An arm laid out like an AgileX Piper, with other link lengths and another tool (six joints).
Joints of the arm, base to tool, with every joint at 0 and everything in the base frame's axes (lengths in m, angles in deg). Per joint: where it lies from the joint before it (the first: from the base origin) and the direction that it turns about. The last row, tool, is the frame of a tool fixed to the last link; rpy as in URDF.
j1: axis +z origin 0 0 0.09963
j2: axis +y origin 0 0 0
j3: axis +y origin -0.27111 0 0.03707
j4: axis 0.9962 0 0.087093 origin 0.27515 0 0.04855
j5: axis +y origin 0 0 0
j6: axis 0.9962 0 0.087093 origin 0.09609 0 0.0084
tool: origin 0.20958 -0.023 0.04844 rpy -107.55 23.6 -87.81
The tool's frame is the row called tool.
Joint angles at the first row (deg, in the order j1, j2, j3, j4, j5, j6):
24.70, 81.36, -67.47, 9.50, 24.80, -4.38
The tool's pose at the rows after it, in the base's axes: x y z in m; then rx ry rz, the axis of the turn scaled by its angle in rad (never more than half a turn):
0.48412 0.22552 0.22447 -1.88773 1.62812 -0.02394
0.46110 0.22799 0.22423 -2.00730 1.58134 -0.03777
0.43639 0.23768 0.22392 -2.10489 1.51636 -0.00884
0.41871 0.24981 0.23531 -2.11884 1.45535 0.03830
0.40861 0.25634 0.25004 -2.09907 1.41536 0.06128
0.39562 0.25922 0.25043 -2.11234 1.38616 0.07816
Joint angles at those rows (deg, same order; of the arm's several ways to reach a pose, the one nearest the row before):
24.70, 77.91, -67.58, 10.00, 28.54, -8.46
24.70, 75.26, -67.58, 11.45, 34.29, -14.49
24.70, 73.09, -67.58, 15.17, 39.39, -20.77
24.70, 71.07, -67.47, 19.73, 41.57, -24.41
24.70, 69.23, -67.24, 22.62, 42.03, -25.89
24.70, 67.31, -65.65, 24.52, 42.83, -27.79

